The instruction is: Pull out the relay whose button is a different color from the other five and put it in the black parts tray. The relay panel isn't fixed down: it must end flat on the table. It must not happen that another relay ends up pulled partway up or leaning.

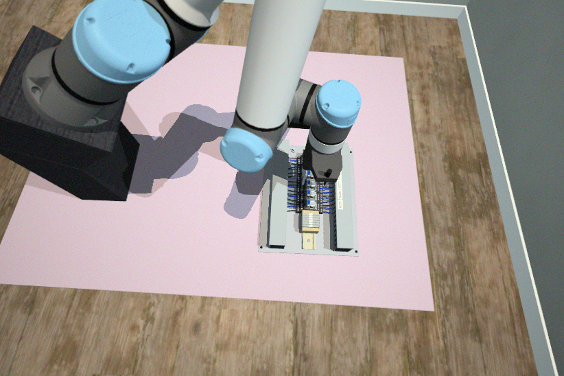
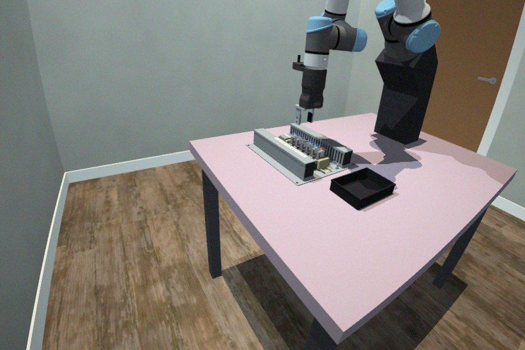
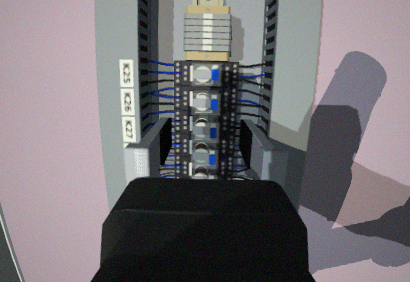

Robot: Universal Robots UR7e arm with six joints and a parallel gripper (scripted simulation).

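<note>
My gripper is now 20 mm past the red-button relay, 100 mm to the right of it and 90 mm above it. From my hand the other things lie so: black parts tray 70 mm behind, 270 mm to the left, 130 mm below; grey relay panel 110 mm below.
</note>
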